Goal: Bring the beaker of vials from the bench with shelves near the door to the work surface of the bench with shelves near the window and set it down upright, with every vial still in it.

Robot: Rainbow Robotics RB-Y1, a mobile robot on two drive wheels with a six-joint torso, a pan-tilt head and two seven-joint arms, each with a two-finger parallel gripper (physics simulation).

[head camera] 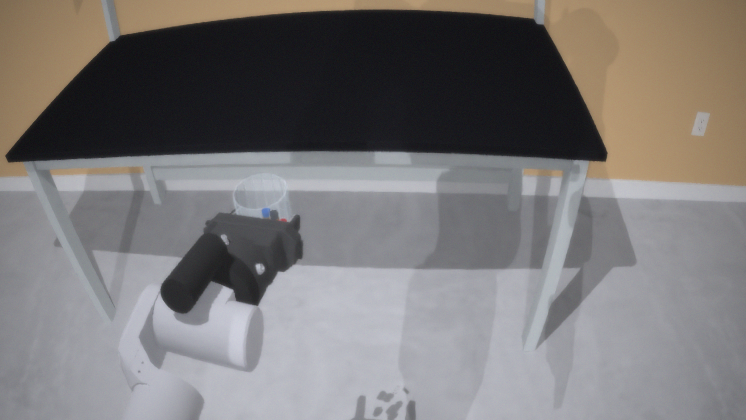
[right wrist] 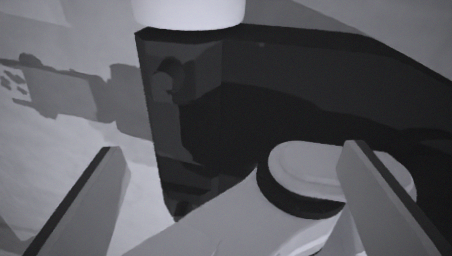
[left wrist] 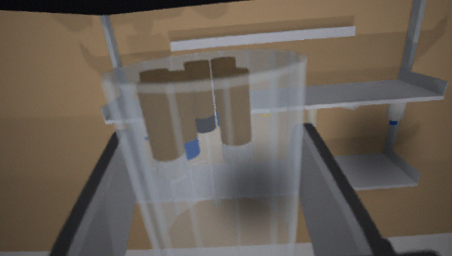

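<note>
The clear beaker is upright, its open rim facing up. Several vials stand inside it; blue, dark and red caps show in the head view. My left gripper is shut on the beaker, one finger on each side; its fingertips are hidden in the head view. In the head view the beaker appears below the near edge of a bench's black work surface, over the floor and left of the middle. My right gripper is open, with no object held between its fingers.
The bench has pale front legs and a rail under its near edge. Shelf posts rise at its back corners. Shelves show beyond the beaker in the left wrist view. A black robot part fills much of the right wrist view.
</note>
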